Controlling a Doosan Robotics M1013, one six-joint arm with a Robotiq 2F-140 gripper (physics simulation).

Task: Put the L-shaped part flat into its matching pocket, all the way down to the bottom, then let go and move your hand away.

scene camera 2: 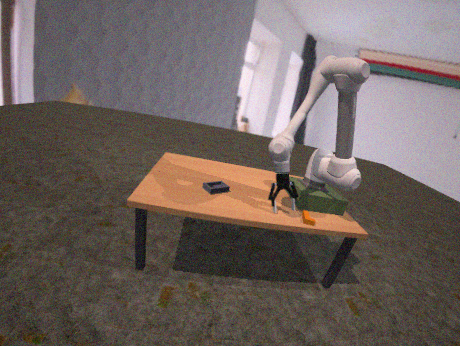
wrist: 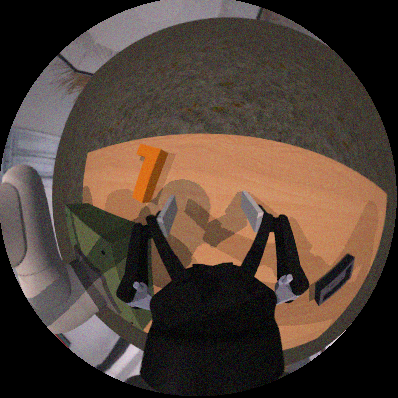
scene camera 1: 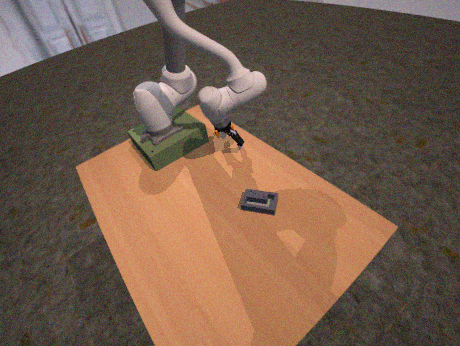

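Seen in the pictures: gripper, fingertip midpoint: (scene camera 2: pixel 284 211) (wrist: pixel 208 200) (scene camera 1: pixel 232 142); arm's base, link origin: (scene camera 2: pixel 312 186) (wrist: pixel 94 279) (scene camera 1: pixel 162 131).
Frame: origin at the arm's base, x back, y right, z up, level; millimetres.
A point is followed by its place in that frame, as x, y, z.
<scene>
The orange L-shaped part (scene camera 1: pixel 217 133) {-149, -257, -84} (scene camera 2: pixel 308 219) {-158, -356, -74} (wrist: pixel 152 174) {-163, -305, -80} lies on the table near the green base; in scene camera 1 the gripper hides much of it. My gripper (scene camera 1: pixel 232 142) {-275, -270, -88} (scene camera 2: pixel 284 209) {-275, -270, -88} (wrist: pixel 208 200) {-275, -270, -88} is open and empty, above the table. In the wrist view the part lies beyond and to the left of the left fingertip, apart from it. In scene camera 2 it lies to the right of the fingers. The dark block with the pocket (scene camera 1: pixel 250 209) {-676, -38, -88} (scene camera 2: pixel 220 190) {-647, -128, -85} (wrist: pixel 320 295) {-611, -65, -67} stands on the table away from the gripper; no orange shows in its pocket.
The green base block (scene camera 1: pixel 175 155) {-152, 22, -73} (scene camera 2: pixel 325 204) {23, -193, -40} (wrist: pixel 92 232) {-88, -188, 10} under the arm stands close to the gripper and the part. The wooden table (scene camera 1: pixel 150 235) {-485, 341, -103} (scene camera 2: pixel 240 215) {-543, -359, -103} (wrist: pixel 300 170) {-448, -347, -103} has an edge beyond the part in the wrist view. Arm shadows fall across the table.
</scene>
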